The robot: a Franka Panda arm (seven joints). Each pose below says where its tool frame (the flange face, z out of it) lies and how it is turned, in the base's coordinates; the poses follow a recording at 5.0 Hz.
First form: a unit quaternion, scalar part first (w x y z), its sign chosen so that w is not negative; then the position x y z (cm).
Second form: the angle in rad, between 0 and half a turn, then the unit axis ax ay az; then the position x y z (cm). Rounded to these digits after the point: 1 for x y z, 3 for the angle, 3 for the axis.
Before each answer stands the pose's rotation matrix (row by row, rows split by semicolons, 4 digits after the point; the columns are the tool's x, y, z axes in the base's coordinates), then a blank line. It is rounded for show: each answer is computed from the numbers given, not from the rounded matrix.
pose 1, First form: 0.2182 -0.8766 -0.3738 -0.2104 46.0 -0.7 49.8
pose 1, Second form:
0.6320 0.7471 0.2057; 0.5635 -0.6253 0.5398; 0.5320 -0.2252 -0.8162

2.702 -0.898 -0.383 -0.216 46.0 -0.7 49.8
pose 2, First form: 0.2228 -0.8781 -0.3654 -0.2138 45.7 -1.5 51.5
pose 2, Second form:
0.6415 0.7370 0.2127; 0.5465 -0.6337 0.5476; 0.5383 -0.2351 -0.8093

2.692 -0.901 -0.375 -0.219 45.7 -1.5 51.5
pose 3, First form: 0.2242 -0.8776 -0.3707 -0.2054 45.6 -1.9 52.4
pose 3, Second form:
0.6408 0.7427 0.1943; 0.5585 -0.6247 0.5458; 0.5267 -0.2412 -0.8151

2.689 -0.900 -0.380 -0.211 45.6 -1.9 52.4
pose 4, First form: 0.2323 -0.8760 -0.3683 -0.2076 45.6 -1.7 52.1
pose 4, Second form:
0.6425 0.7417 0.1926; 0.5488 -0.6208 0.5599; 0.5348 -0.2541 -0.8059

2.673 -0.901 -0.379 -0.213 45.6 -1.7 52.1
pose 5, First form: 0.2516 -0.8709 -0.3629 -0.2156 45.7 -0.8 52.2
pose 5, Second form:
0.6436 0.7406 0.1929; 0.5236 -0.6100 0.5947; 0.5582 -0.2818 -0.7804

2.633 -0.900 -0.375 -0.223 45.7 -0.8 52.2
